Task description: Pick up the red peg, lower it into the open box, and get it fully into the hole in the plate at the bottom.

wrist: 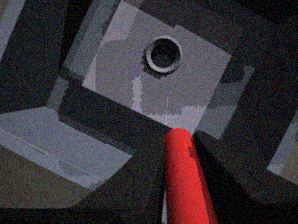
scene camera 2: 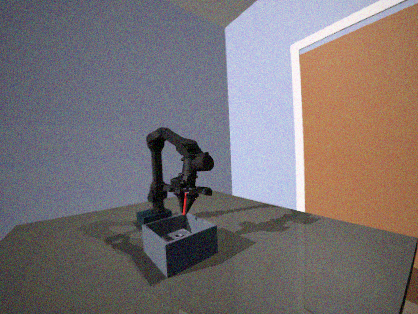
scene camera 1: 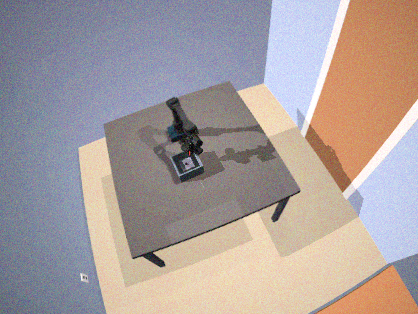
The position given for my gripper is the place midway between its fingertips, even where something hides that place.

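Wrist view: a plate (wrist: 199, 47) and my gripper (wrist: 179, 141) are visible. Scene camera 2: my gripper (scene camera 2: 184, 213) is visible here too.
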